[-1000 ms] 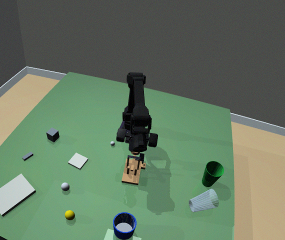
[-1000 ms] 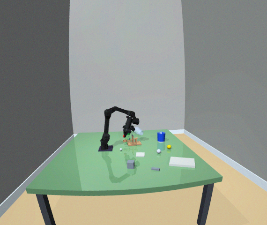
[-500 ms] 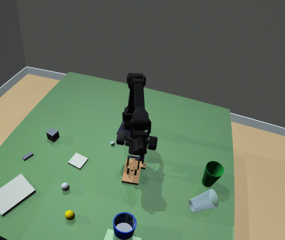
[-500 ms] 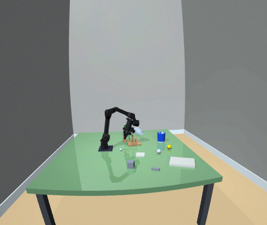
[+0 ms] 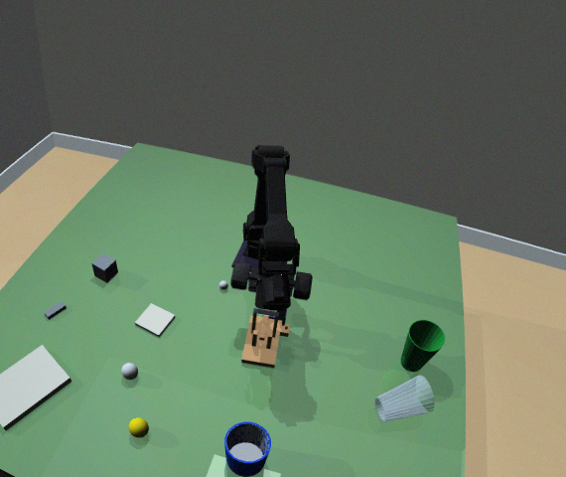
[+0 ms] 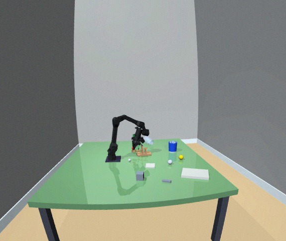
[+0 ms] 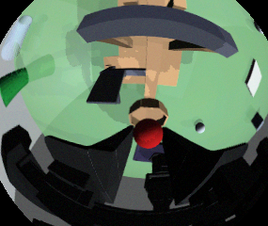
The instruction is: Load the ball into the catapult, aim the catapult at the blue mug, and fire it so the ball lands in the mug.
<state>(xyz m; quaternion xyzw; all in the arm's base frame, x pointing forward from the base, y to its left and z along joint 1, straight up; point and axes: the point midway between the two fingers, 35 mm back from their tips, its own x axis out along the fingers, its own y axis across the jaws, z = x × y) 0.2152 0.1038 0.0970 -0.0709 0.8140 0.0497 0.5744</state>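
Now: the red ball 10 mm above my gripper tip. Round my gripper tip: white tile: 260 mm to the right, 140 mm ahead, 70 mm below; then small white ball: 140 mm to the right, 60 mm below, 30 mm behind; then wooden catapult: 60 mm ahead, 30 mm to the left, 20 mm below.
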